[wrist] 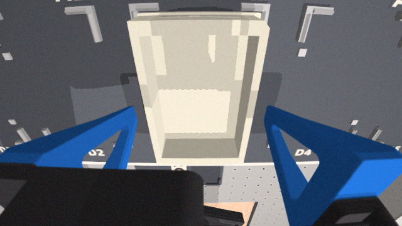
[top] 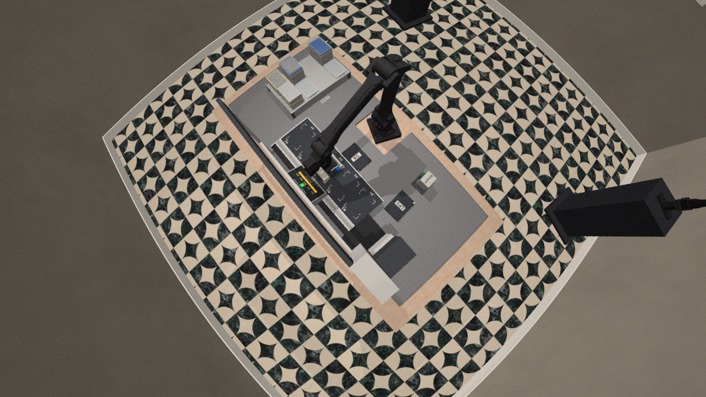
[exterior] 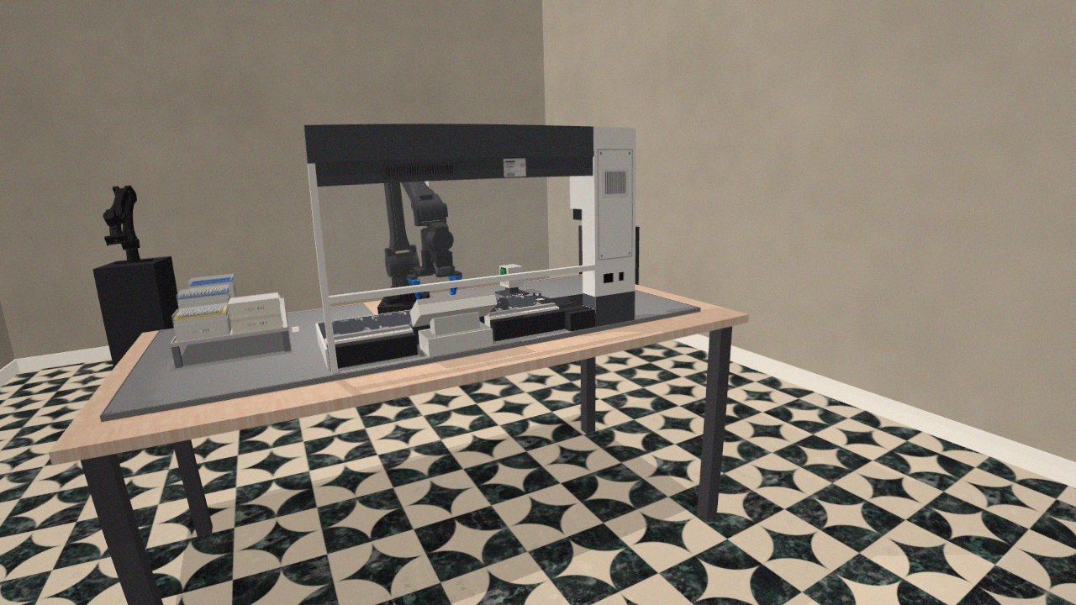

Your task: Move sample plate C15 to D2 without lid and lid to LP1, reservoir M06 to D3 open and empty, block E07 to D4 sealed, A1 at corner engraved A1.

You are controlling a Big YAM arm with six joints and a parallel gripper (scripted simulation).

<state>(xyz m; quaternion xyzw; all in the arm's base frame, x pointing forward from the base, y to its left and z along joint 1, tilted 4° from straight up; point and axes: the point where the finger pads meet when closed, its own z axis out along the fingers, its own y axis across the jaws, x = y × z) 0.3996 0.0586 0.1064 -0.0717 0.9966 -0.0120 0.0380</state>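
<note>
My gripper is now 4 cm above the cream one-well reservoir. Round my hand: frame post: 28 cm to the right, 23 cm ahead, 14 cm above; regrip nest RG: 17 cm behind, 9 cm below, 1 cm to the left; dark lid park LP1: 37 cm to the left, 22 cm behind, 9 cm below.
</note>
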